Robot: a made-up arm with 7 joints. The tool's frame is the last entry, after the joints. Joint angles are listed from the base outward. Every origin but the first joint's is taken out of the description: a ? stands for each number. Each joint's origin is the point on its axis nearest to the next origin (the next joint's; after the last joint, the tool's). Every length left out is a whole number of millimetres.
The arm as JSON. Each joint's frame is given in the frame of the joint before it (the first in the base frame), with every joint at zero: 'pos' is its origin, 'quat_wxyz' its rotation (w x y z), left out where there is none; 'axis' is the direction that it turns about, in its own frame. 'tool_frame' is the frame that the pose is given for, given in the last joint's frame.
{
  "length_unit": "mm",
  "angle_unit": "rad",
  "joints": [
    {
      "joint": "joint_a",
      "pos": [
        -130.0,
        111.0,
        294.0
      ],
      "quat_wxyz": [
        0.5,
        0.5,
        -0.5,
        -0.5
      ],
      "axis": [
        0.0,
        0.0,
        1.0
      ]
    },
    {
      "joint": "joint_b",
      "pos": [
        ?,
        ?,
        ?
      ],
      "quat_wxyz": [
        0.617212,
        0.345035,
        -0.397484,
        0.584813
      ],
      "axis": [
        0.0,
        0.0,
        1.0
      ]
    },
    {
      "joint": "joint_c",
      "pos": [
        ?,
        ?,
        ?
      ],
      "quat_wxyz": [
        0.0,
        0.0,
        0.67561,
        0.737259
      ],
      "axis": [
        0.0,
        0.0,
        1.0
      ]
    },
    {
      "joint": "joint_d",
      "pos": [
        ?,
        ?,
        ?
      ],
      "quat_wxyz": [
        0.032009,
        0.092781,
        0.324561,
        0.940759
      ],
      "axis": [
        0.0,
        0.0,
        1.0
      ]
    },
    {
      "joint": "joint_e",
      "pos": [
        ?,
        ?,
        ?
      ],
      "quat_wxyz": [
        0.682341,
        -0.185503,
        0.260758,
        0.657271
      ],
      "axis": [
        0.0,
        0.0,
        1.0
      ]
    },
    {
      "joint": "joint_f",
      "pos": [
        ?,
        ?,
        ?
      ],
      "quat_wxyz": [
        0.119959,
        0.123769,
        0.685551,
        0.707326
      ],
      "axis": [
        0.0,
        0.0,
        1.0
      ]
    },
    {
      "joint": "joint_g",
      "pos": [
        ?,
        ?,
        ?
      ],
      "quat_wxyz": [
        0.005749,
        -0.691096,
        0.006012,
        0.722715
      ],
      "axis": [
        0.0,
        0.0,
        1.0
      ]
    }
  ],
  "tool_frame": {
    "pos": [
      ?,
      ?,
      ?
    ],
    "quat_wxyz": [
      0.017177,
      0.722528,
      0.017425,
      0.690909
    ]
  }
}
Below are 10 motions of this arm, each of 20 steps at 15 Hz.
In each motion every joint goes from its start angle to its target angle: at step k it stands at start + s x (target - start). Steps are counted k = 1, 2, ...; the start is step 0. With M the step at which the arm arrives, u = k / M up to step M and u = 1 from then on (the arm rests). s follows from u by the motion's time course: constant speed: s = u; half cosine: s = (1 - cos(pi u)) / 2; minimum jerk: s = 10 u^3 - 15 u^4 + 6 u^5.
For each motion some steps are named. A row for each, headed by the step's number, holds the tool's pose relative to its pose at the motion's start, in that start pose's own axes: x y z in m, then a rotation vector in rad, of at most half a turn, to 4 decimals.
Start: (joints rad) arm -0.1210 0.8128 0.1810 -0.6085 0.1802 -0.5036 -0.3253
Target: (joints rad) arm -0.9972 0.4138 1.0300 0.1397 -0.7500 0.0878 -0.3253
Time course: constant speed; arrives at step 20
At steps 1, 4, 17, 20:
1: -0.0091 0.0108 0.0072 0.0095 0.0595 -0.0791
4: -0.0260 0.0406 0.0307 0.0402 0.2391 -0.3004
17: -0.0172 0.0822 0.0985 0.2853 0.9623 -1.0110
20: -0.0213 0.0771 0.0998 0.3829 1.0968 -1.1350

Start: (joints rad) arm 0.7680 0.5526 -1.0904 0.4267 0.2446 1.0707 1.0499
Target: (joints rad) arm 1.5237 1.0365 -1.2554 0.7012 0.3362 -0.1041 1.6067
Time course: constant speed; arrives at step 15
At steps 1, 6, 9, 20:
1: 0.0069 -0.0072 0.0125 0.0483 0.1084 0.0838
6: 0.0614 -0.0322 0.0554 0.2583 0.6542 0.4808
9: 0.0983 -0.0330 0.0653 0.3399 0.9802 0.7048
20: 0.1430 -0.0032 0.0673 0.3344 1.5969 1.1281

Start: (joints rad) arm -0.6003 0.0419 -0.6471 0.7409 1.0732 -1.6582 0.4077
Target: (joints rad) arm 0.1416 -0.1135 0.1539 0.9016 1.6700 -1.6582 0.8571
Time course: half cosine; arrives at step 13
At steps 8, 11, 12, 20:
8: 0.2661 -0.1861 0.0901 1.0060 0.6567 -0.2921
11: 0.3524 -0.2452 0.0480 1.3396 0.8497 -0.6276
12: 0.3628 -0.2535 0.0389 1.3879 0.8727 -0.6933
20: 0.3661 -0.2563 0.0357 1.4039 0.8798 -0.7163

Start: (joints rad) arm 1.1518 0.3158 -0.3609 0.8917 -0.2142 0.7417 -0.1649
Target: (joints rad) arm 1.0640 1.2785 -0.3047 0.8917 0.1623 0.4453 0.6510
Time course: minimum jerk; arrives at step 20
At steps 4, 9, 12, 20:
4: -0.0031 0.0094 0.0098 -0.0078 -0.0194 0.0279
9: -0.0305 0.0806 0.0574 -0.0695 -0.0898 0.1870
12: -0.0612 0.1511 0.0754 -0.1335 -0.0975 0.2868
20: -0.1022 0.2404 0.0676 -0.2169 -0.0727 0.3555

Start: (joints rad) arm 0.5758 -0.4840 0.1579 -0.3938 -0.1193 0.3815 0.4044
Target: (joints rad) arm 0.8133 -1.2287 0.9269 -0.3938 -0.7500 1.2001 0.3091
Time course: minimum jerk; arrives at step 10
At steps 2, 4, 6, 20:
2: -0.0048 0.0015 -0.0047 0.0219 -0.0095 -0.0751
4: -0.0204 0.0166 -0.0210 0.0991 -0.0278 -0.4192
6: -0.0205 0.0496 -0.0300 0.1451 0.0086 -0.9131
20: 0.0018 0.0753 -0.0282 0.1214 0.0916 -1.3386

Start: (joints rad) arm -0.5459 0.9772 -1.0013 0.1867 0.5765 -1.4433 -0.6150
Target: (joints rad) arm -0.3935 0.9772 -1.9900 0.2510 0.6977 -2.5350 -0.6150
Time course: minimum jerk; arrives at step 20
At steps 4, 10, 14, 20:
4: 0.0015 0.0022 0.0051 -0.0524 -0.0399 0.0470
10: 0.0224 0.0332 0.0503 -0.4571 -0.2572 0.4508
14: 0.0462 0.0815 0.0839 -0.7567 -0.3080 0.7983
20: 0.0592 0.1135 0.0955 -0.8933 -0.2927 0.9732

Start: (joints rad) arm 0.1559 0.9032 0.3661 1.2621 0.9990 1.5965 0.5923
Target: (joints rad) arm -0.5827 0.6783 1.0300 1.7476 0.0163 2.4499 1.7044
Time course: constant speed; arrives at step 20
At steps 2, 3, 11, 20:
2: -0.0218 0.0163 -0.0054 0.1047 -0.0700 0.0363
3: -0.0329 0.0226 -0.0085 0.1617 -0.1008 0.0601
11: -0.1113 0.0335 -0.0391 0.7094 -0.1912 0.3344
20: -0.1463 -0.0031 -0.0721 1.4067 0.1231 0.6011

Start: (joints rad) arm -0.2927 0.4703 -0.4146 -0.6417 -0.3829 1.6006 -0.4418
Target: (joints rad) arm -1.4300 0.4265 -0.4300 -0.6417 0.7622 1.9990 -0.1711
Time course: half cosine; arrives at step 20
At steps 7, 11, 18, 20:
7: -0.0270 0.0649 0.0542 -0.2258 -0.1578 -0.3809
11: -0.0203 0.1515 0.0814 -0.4378 -0.3154 -0.8606
18: 0.0661 0.2225 0.0958 -0.6676 -0.4758 -1.5347
20: 0.0736 0.2237 0.0969 -0.6807 -0.4832 -1.5772

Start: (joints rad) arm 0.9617 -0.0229 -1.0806 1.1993 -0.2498 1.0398 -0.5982
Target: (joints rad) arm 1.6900 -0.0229 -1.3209 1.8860 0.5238 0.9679 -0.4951
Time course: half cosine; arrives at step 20
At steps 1, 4, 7, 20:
1: 0.0005 0.0000 0.0014 -0.0034 -0.0008 0.0039
4: 0.0072 0.0008 0.0210 -0.0541 -0.0129 0.0578
7: 0.0160 0.0057 0.0591 -0.1576 -0.0414 0.1538
20: -0.0086 0.0533 0.1816 -0.6049 -0.1803 0.3804

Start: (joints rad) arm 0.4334 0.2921 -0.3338 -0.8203 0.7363 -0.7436 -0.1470
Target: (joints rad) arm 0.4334 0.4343 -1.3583 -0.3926 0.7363 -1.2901 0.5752
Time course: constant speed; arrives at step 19
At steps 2, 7, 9, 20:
2: 0.0085 -0.0012 0.0156 0.0046 -0.0137 0.0940
7: 0.0281 0.0068 0.0563 0.0086 -0.0052 0.3222
9: 0.0348 0.0144 0.0725 0.0064 0.0142 0.4082
20: 0.0498 0.0858 0.1398 -0.0429 0.2215 0.7555

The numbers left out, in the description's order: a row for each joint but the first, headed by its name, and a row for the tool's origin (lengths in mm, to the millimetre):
joint_b: 56.0 90.0 0.0
joint_c: 13.0 -12.0 0.0
joint_d: -47.0 -124.0 0.0
joint_e: -48.0 -82.0 0.0
joint_f: -117.0 -186.0 0.0
joint_g: 120.0 -89.0 0.0
tool: 19.0 -43.0 0.0

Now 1 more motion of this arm.
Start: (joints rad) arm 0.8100 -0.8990 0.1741 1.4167 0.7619 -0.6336 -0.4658
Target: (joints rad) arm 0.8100 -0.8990 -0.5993 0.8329 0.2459 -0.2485 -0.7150
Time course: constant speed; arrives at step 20
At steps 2, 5, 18, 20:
2: -0.0365 0.0273 -0.0337 -0.0415 -0.1330 -0.1138
5: -0.0772 0.0746 -0.0922 -0.0966 -0.3242 -0.2987
18: -0.0160 0.2945 -0.3579 -0.1975 -1.0451 -1.2466
20: 0.0247 0.3186 -0.3864 -0.1872 -1.1424 -1.4062

